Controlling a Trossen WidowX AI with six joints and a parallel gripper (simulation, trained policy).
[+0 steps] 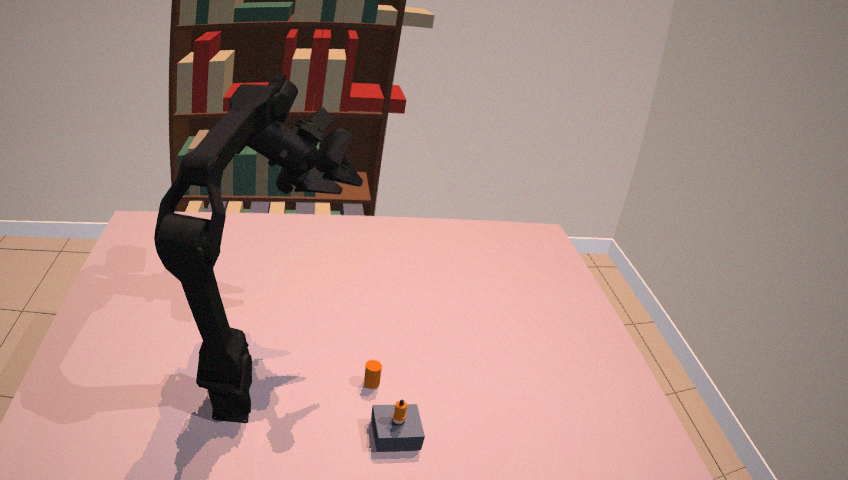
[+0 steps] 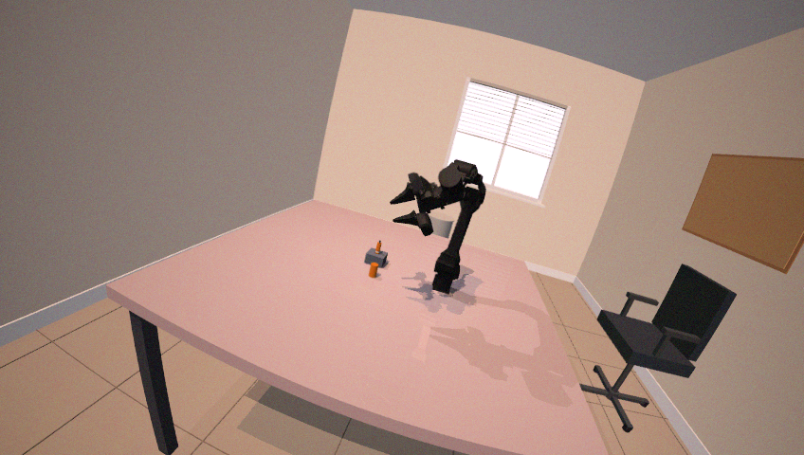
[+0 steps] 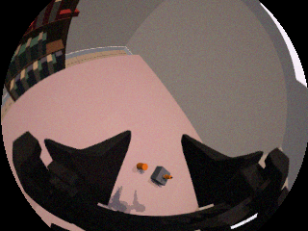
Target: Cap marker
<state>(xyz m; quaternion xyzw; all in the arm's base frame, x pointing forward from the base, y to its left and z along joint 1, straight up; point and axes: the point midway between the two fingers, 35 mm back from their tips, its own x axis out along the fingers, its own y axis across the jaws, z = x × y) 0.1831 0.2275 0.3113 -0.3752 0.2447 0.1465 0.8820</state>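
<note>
Right now my gripper tip is 27 cm above the orange cap, 16 cm to the left of it and 4 cm short of it. The rest, counted from my gripper tip: orange marker 28 cm to the right, 22 cm below, 7 cm ahead; holder block 28 cm to the right, 27 cm below, 7 cm ahead.
</note>
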